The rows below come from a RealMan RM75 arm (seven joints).
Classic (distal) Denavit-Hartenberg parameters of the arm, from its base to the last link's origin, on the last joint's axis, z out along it. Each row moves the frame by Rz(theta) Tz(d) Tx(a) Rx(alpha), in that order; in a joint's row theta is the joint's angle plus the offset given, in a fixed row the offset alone. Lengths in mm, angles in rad.
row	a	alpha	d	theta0
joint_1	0	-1.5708	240.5	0
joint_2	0	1.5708	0	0
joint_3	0	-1.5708	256	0
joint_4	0	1.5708	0	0
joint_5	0	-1.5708	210	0
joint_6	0	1.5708	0	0
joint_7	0	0	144	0
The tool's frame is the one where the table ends.
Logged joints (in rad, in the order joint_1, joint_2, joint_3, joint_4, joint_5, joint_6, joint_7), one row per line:
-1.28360, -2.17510, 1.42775, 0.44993, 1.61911, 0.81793, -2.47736
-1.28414, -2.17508, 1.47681, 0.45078, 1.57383, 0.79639, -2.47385
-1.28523, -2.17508, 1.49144, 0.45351, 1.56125, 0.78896, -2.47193
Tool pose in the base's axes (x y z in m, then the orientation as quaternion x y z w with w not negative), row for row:
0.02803, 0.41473, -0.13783, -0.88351, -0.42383, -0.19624, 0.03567
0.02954, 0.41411, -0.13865, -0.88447, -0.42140, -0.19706, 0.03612
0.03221, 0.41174, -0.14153, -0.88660, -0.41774, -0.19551, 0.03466
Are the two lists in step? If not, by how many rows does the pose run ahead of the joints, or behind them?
The pose runs 1 row ahead of the joints: the pose in row i belongs to the joints in row i + 1.
